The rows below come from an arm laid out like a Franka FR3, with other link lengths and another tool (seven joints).
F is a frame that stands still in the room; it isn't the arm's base.
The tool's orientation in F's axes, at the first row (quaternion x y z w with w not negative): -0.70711 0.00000 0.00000 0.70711
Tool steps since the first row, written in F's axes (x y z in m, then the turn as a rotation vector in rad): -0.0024 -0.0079 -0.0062 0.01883 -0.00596 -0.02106; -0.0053 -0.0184 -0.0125 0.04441 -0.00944 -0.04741; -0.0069 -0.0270 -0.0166 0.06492 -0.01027 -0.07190; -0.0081 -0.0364 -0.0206 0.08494 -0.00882 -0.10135; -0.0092 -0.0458 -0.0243 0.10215 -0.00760 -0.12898; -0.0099 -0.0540 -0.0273 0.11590 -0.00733 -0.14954; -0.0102 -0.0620 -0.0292 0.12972 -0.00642 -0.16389; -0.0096 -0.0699 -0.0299 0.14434 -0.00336 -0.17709; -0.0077 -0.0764 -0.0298 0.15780 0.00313 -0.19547
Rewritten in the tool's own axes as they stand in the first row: -0.0024 0.0062 -0.0079 0.01883 0.02106 -0.00596; -0.0053 0.0125 -0.0184 0.04441 0.04741 -0.00944; -0.0069 0.0166 -0.0270 0.06492 0.07190 -0.01027; -0.0081 0.0206 -0.0364 0.08494 0.10135 -0.00882; -0.0092 0.0243 -0.0458 0.10215 0.12898 -0.00760; -0.0099 0.0273 -0.0540 0.11590 0.14954 -0.00733; -0.0102 0.0292 -0.0620 0.12972 0.16389 -0.00642; -0.0096 0.0299 -0.0699 0.14434 0.17709 -0.00336; -0.0077 0.0298 -0.0764 0.15780 0.19547 0.00313
